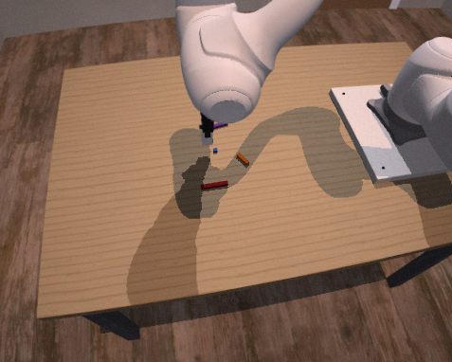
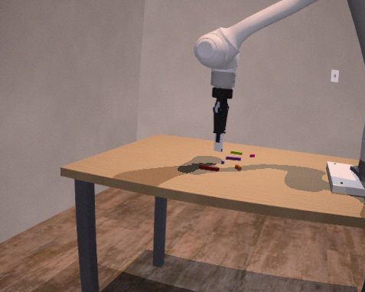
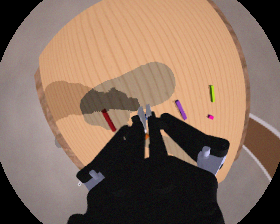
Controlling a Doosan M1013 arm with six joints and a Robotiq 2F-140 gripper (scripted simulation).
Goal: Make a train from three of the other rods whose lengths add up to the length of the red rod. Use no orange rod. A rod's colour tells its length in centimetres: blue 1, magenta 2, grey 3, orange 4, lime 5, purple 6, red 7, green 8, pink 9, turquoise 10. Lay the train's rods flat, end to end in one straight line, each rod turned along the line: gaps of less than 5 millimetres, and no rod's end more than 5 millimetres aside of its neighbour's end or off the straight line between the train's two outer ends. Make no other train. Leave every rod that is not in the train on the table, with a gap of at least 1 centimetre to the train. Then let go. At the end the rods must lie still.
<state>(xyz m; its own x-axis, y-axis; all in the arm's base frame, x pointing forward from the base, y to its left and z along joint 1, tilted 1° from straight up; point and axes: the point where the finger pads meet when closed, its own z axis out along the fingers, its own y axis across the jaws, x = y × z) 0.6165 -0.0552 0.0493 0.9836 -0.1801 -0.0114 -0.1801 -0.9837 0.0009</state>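
Now: the lime rod 20 cm to the right of my hand, 7 cm below it and 6 cm behind it. Also, from my hand: red rod 11 cm to the left, 7 cm below, 1 cm ahead; orange rod 8 cm behind, 7 cm below, 5 cm to the left; purple rod 8 cm to the right, 7 cm below, 6 cm behind.
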